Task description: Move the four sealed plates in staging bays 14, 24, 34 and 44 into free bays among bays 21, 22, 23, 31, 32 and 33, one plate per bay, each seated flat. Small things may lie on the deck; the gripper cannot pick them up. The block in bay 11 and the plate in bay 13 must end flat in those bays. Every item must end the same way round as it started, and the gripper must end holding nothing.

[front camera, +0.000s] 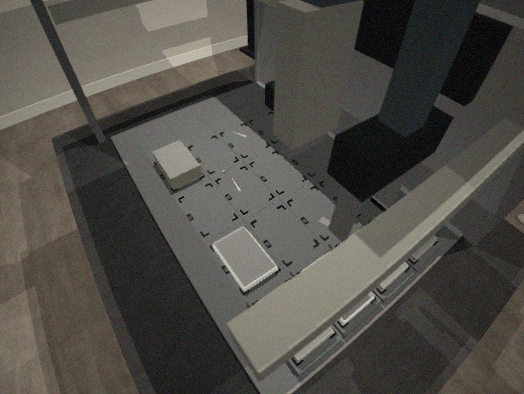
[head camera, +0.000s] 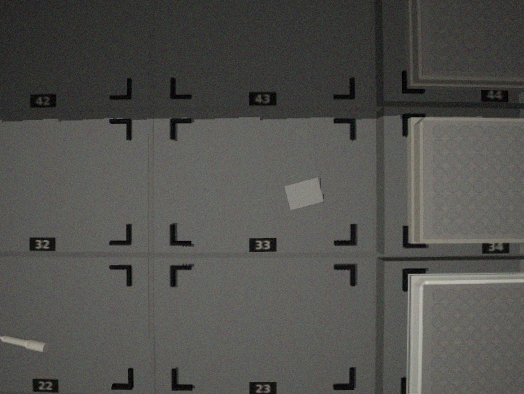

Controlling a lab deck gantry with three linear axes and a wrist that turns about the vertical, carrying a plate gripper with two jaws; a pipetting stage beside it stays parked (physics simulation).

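Pixels of known places: gripper, between the fingertips: (front camera: 359, 219); robot's base, origin of its link: (front camera: 155, 162).
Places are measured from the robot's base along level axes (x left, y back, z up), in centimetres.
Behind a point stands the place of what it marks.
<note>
Sealed plates lie in bay 24 (head camera: 470, 340) @(x 15.1, y -52.9, z 2.9 cm) (front camera: 357, 310) @(x 14.4, y -61.7, z 2.8 cm), bay 34 (head camera: 470, 180) @(x 25.7, y -52.8, z 2.9 cm) (front camera: 395, 277) @(x 25.4, y -61.8, z 2.8 cm) and bay 44 (head camera: 470, 40) @(x 34.9, y -53.0, z 2.9 cm) (front camera: 425, 247) @(x 36.3, y -61.4, z 2.9 cm); the plate in bay 14 (front camera: 312, 345) @(x 3.7, y -61.3, z 2.9 cm) shows as an edge under the beam. The pale block (front camera: 177, 162) @(x 4.1, y -8.3, z 4.2 cm) sits in bay 11 and the white-rimmed plate (front camera: 245, 257) @(x 4.2, y -39.9, z 1.5 cm) in bay 13. The gripper's black body (front camera: 390, 160) @(x 14.7, y -55.0, z 34.8 cm) hangs over the deck's right part, behind the beam in the front view. Its jaws cannot be made out clearly, and the head view shows no carried plate.
A small pale flat piece (head camera: 304, 193) @(x 24.9, y -42.2, z 0.1 cm) (front camera: 325, 221) @(x 24.9, y -42.3, z 0.1 cm) lies in bay 33. A thin pale tip (head camera: 22, 343) @(x 13.9, y -21.5, z 0.6 cm) (front camera: 236, 185) @(x 13.9, y -21.0, z 0.4 cm) lies in bay 22, another tip (front camera: 240, 134) @(x 25.8, y -4.2, z 0.6 cm) in bay 31. A tiny nub (front camera: 224, 171) @(x 14.0, y -14.8, z 0.4 cm) lies near bay 21. A pale beam (front camera: 305, 295) @(x -4.2, y -61.8, z 40.0 cm) spans the front.
</note>
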